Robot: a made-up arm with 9 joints. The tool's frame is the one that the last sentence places.
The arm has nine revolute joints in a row. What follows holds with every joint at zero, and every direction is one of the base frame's. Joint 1 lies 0.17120 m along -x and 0.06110 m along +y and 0.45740 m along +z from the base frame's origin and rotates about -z. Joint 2 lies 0.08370 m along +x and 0.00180 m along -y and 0.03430 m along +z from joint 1 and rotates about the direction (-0.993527, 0.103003, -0.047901). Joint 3 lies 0.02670 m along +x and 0.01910 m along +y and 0.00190 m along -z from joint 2 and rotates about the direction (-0.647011, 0.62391, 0.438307). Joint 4 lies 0.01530 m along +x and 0.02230 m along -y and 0.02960 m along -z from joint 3 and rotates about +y. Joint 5 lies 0.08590 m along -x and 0.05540 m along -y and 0.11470 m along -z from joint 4 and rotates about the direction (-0.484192, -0.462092, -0.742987). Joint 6 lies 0.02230 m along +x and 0.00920 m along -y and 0.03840 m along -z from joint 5 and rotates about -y. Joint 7 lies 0.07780 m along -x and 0.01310 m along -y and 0.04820 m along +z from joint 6 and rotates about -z. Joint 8 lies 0.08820 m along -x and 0.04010 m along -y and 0.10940 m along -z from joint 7 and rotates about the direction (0.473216, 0.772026, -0.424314). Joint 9 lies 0.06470 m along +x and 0.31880 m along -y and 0.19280 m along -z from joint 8 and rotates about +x. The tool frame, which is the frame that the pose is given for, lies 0.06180 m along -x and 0.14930 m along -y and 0.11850 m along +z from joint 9; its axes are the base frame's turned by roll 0.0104, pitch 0.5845 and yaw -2.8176 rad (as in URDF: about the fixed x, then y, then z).
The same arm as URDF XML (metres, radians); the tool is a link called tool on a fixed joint. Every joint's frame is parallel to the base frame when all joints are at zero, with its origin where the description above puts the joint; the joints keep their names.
<robot name="arm">
  <joint name="joint 1" type="continuous">
    <parent link="base"/>
    <child link="link1"/>
    <origin xyz="-0.1712 0.0611 0.4574"/>
    <axis xyz="0 0 -1"/>
  </joint>
  <joint name="joint 2" type="continuous">
    <parent link="link1"/>
    <child link="link2"/>
    <origin xyz="0.0837 -0.0018 0.0343"/>
    <axis xyz="-0.993527 0.103003 -0.047901"/>
  </joint>
  <joint name="joint 3" type="continuous">
    <parent link="link2"/>
    <child link="link3"/>
    <origin xyz="0.0267 0.0191 -0.0019"/>
    <axis xyz="-0.647011 0.62391 0.438307"/>
  </joint>
  <joint name="joint 4" type="continuous">
    <parent link="link3"/>
    <child link="link4"/>
    <origin xyz="0.0153 -0.0223 -0.0296"/>
    <axis xyz="0 1 0"/>
  </joint>
  <joint name="joint 5" type="continuous">
    <parent link="link4"/>
    <child link="link5"/>
    <origin xyz="-0.0859 -0.0554 -0.1147"/>
    <axis xyz="-0.484192 -0.462092 -0.742987"/>
  </joint>
  <joint name="joint 6" type="continuous">
    <parent link="link5"/>
    <child link="link6"/>
    <origin xyz="0.0223 -0.0092 -0.0384"/>
    <axis xyz="0 -1 0"/>
  </joint>
  <joint name="joint 7" type="continuous">
    <parent link="link6"/>
    <child link="link7"/>
    <origin xyz="-0.0778 -0.0131 0.0482"/>
    <axis xyz="0 0 -1"/>
  </joint>
  <joint name="joint 8" type="continuous">
    <parent link="link7"/>
    <child link="link8"/>
    <origin xyz="-0.0882 -0.0401 -0.1094"/>
    <axis xyz="0.473216 0.772026 -0.424314"/>
  </joint>
  <joint name="joint 9" type="continuous">
    <parent link="link8"/>
    <child link="link9"/>
    <origin xyz="0.0647 -0.3188 -0.1928"/>
    <axis xyz="1 0 0"/>
  </joint>
  <joint name="tool_joint" type="fixed">
    <parent link="link9"/>
    <child link="tool"/>
    <origin xyz="-0.0618 -0.1493 0.1185" rpy="0.0104 0.5845 -2.8176"/>
  </joint>
  <link name="base"/>
  <link name="link1"/>
  <link name="link2"/>
  <link name="link3"/>
  <link name="link4"/>
  <link name="link5"/>
  <link name="link6"/>
  <link name="link7"/>
  <link name="link8"/>
  <link name="link9"/>
  <link name="tool"/>
</robot>

